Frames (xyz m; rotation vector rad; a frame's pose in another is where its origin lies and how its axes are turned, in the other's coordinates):
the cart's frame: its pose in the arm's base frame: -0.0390 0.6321 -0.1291 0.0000 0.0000 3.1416
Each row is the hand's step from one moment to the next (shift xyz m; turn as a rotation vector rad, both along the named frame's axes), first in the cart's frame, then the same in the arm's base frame.
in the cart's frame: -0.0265 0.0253 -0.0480 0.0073 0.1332 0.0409
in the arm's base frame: 0.0265 -0.0253 -0.0480 -0.0073 -0.1332 0.0409
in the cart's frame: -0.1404 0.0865 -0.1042 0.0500 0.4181 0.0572
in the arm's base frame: 0.1404 -0.0865 -0.1042 -0.0500 -0.4181 0.0572
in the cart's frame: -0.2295 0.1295 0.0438 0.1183 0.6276 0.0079
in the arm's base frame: 0.2295 -0.1295 0.0438 -0.1183 -0.6276 0.0079
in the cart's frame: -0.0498 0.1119 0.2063 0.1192 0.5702 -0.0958
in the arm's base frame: 0.0498 -0.1119 0.2063 -0.1192 -0.5702 -0.0958
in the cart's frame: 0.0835 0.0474 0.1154 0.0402 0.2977 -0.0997
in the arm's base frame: -0.0835 -0.0474 0.1154 -0.0402 -0.2977 -0.0997
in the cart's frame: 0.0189 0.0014 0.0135 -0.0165 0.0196 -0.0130
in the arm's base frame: -0.0189 -0.0014 0.0135 0.0165 -0.0196 -0.0130
